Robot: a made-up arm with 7 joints. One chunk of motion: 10 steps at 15 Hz.
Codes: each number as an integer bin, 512 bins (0 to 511) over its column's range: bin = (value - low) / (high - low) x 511, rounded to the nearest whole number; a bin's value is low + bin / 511 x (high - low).
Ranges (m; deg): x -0.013..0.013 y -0.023..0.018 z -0.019..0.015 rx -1.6..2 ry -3..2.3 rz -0.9..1
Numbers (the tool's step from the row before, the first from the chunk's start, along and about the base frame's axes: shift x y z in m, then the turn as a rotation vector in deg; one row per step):
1: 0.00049 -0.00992 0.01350 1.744 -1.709 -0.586
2: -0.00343 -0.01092 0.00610 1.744 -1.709 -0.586
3: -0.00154 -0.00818 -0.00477 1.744 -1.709 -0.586
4: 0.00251 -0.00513 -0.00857 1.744 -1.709 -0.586
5: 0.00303 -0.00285 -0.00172 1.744 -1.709 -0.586
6: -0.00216 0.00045 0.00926 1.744 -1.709 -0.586
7: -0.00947 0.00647 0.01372 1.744 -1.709 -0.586
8: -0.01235 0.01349 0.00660 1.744 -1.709 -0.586
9: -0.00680 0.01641 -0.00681 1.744 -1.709 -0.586
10: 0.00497 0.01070 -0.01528 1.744 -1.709 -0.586
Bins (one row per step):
1: 265 163 488 475 124 84
2: 188 151 377 475 124 84
3: 225 185 214 475 124 84
4: 305 223 157 475 124 84
5: 315 251 260 475 124 84
6: 213 292 425 475 124 84
7: 69 367 492 475 124 84
8: 13 455 385 475 124 84
9: 122 491 183 475 124 84
10: 353 420 56 475 124 84

